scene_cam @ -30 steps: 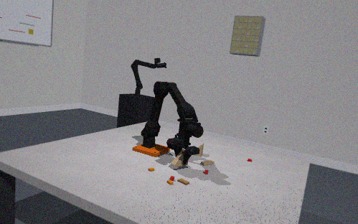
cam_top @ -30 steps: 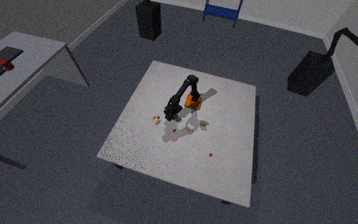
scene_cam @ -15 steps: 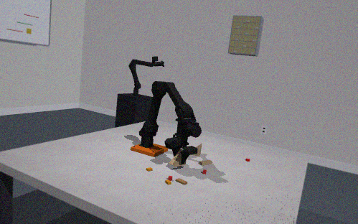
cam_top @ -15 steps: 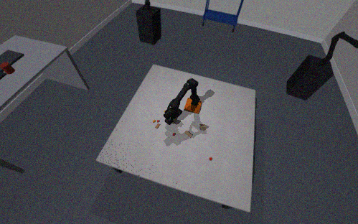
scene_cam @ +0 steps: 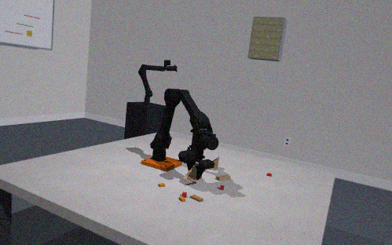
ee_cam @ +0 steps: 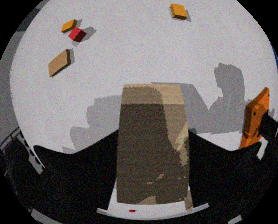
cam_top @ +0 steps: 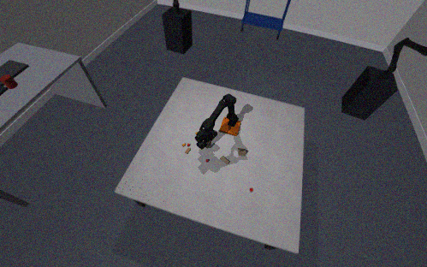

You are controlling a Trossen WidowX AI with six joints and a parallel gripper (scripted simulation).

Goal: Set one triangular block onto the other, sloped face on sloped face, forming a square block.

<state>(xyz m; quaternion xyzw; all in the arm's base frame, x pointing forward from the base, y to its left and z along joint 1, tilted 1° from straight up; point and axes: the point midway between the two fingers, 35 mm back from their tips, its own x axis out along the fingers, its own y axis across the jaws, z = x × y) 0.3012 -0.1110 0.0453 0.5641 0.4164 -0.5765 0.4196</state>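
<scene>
The tan triangular block lies 1 cm to the left of my gripper tip and 1 cm above it.
</scene>
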